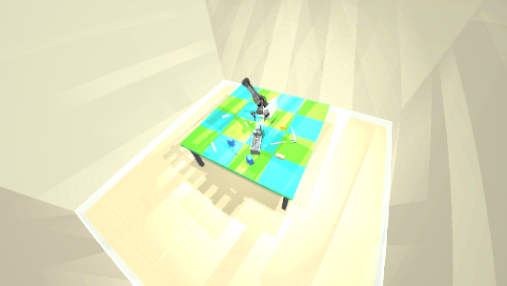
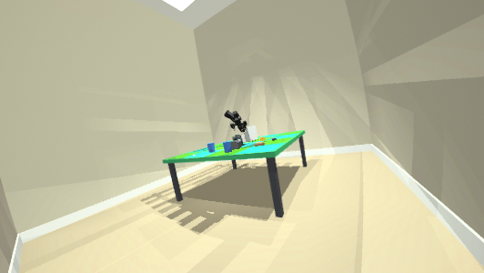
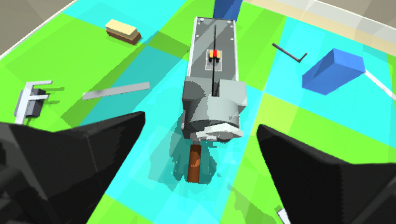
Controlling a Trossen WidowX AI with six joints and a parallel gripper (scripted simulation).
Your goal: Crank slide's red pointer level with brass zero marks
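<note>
My gripper tip is 30 mm past the crank handle, 10 mm to the left of it and 100 mm above it. Round my gripper tip: red pointer: 150 mm ahead, 40 mm to the left, 90 mm below; then orange piece: 170 mm behind, 180 mm to the left, 150 mm below; then black L-shaped key: 330 mm ahead, 130 mm to the right, 160 mm below.
</note>
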